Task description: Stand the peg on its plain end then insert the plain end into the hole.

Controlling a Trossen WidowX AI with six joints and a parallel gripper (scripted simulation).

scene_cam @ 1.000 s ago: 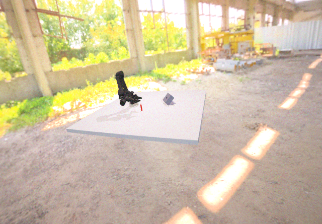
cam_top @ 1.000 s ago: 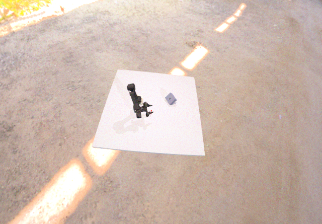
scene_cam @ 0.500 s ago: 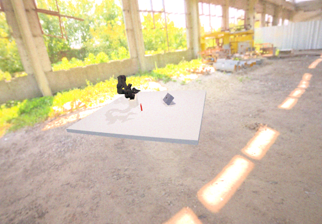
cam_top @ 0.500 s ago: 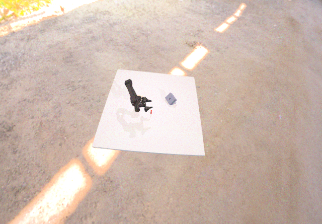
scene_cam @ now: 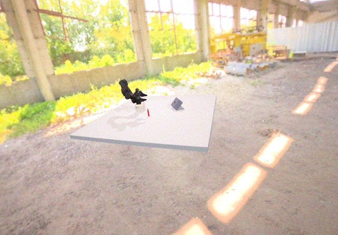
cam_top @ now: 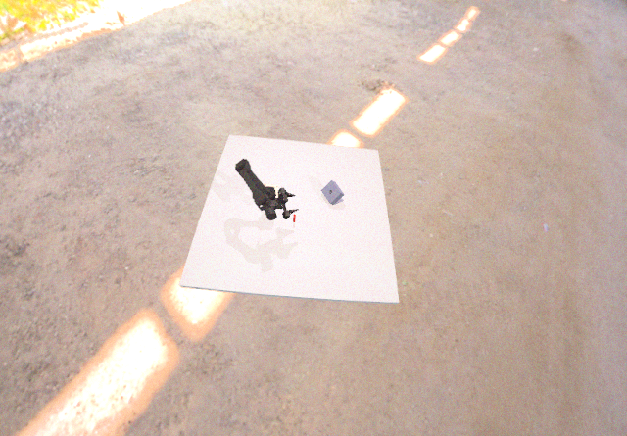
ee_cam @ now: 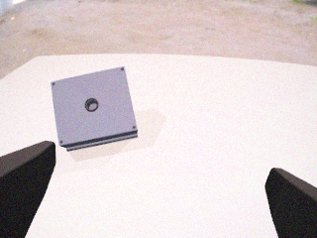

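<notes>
My gripper tip is now 150 mm above the red peg, 10 mm to the left of it and 10 mm past it. Also, from my gripper tip: grey sloped panel 250 mm ahead, 220 mm to the left, 150 mm below.
</notes>
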